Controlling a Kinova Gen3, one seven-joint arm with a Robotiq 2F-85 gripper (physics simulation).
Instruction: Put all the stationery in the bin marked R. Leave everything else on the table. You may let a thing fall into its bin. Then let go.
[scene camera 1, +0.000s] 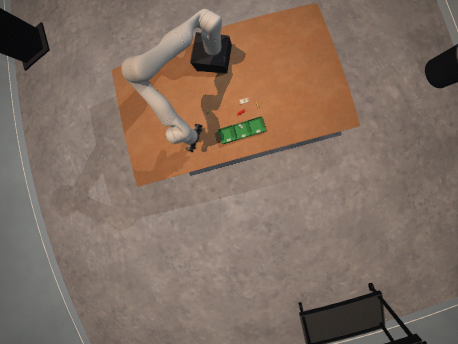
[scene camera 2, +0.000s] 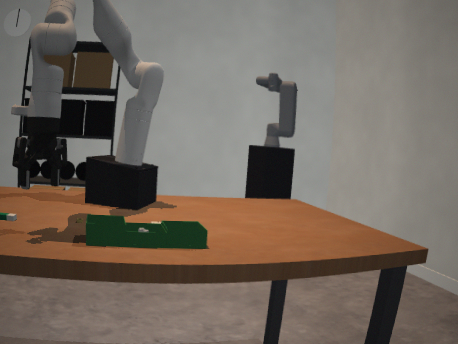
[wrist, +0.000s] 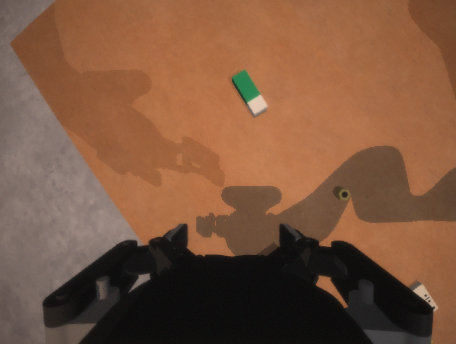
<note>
I see my gripper (scene camera 2: 40, 187), a green three-part bin (scene camera 2: 101, 230) and a green-and-white eraser (wrist: 246, 88).
The green three-part bin shows as well in scene camera 1 (scene camera 1: 231, 133). My gripper is seen too in the wrist view (wrist: 233, 234).
</note>
